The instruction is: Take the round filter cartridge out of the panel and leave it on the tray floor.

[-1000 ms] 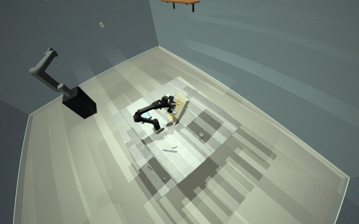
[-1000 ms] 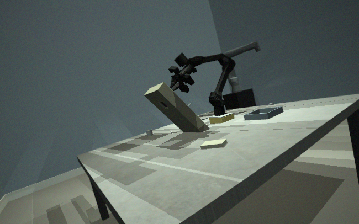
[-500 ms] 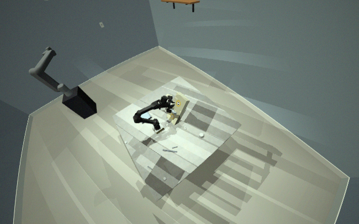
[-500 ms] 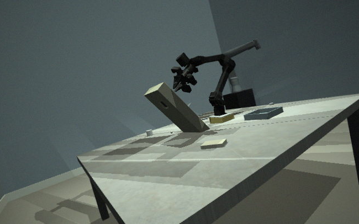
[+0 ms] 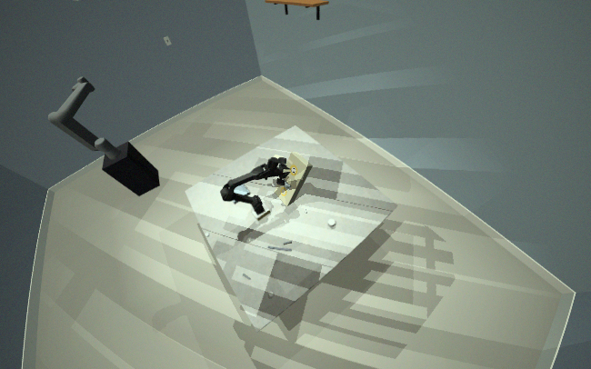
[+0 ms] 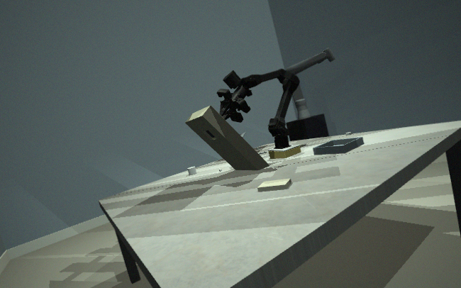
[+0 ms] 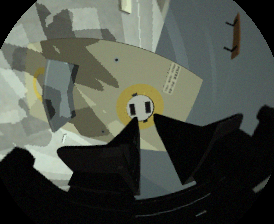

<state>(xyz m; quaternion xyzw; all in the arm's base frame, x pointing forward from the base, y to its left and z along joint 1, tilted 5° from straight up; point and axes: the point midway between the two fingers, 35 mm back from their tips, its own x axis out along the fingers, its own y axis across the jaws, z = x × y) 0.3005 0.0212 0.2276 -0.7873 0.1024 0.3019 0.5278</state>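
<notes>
My gripper tip is 40 mm short of the round filter cartridge and 30 mm above it. The rest, counted from my gripper tip: beige block 380 mm to the left, 250 mm below, 50 mm ahead; small white cylinder 410 mm to the right, 240 mm below, 80 mm ahead; service panel 110 mm below.
</notes>
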